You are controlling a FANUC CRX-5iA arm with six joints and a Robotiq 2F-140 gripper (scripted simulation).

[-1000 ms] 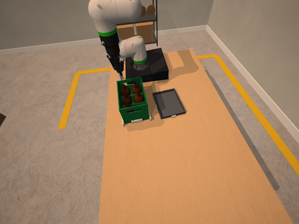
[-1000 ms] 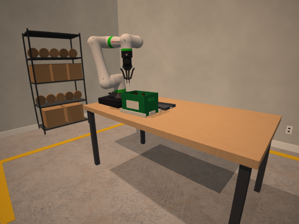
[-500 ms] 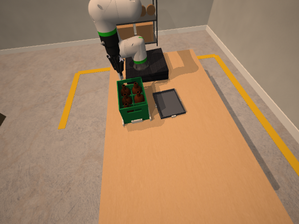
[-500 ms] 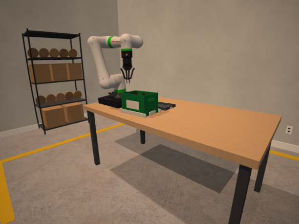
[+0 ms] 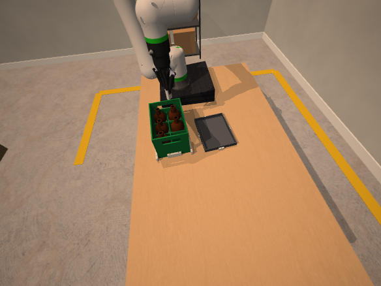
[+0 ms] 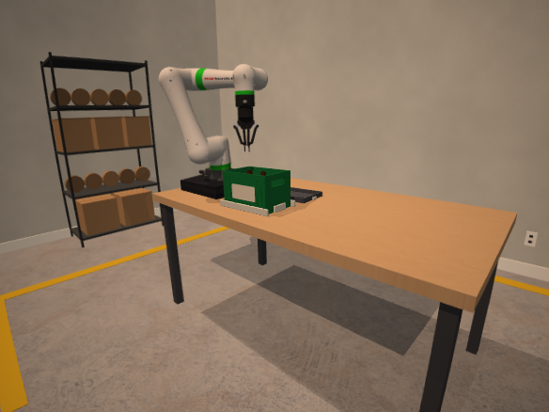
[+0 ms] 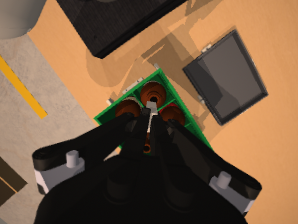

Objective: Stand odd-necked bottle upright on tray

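My hand is 17 cm above the glass bottle and 1 cm to the right of it. The rest, counted from my hand: dark grey tray (24 cm below, 23 cm to the left, 12 cm ahead); green crate (17 cm below, 9 cm ahead, 4 cm to the right).
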